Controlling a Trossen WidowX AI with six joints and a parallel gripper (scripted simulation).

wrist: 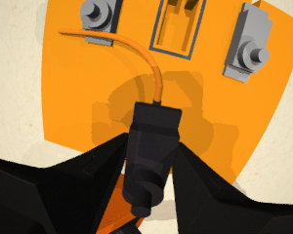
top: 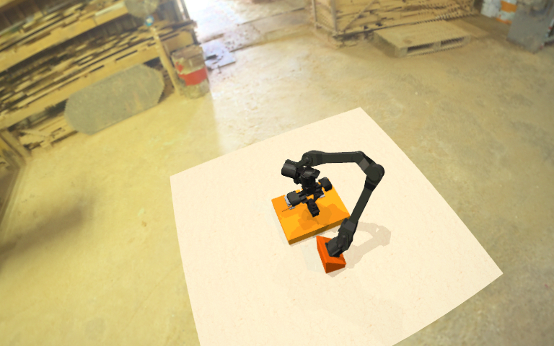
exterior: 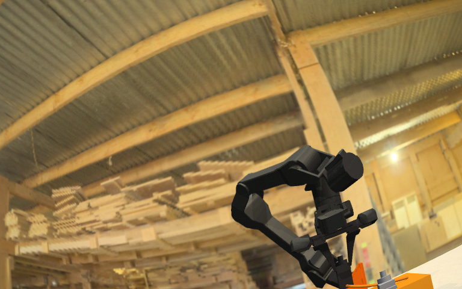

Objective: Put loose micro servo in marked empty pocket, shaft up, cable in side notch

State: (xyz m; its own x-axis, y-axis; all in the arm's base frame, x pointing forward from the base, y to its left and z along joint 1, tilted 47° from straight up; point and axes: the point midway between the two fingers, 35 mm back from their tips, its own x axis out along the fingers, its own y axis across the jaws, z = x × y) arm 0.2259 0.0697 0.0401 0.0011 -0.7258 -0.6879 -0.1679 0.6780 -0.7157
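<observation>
My gripper tip is now 1 cm past the orange deck and 10 cm above it.
</observation>
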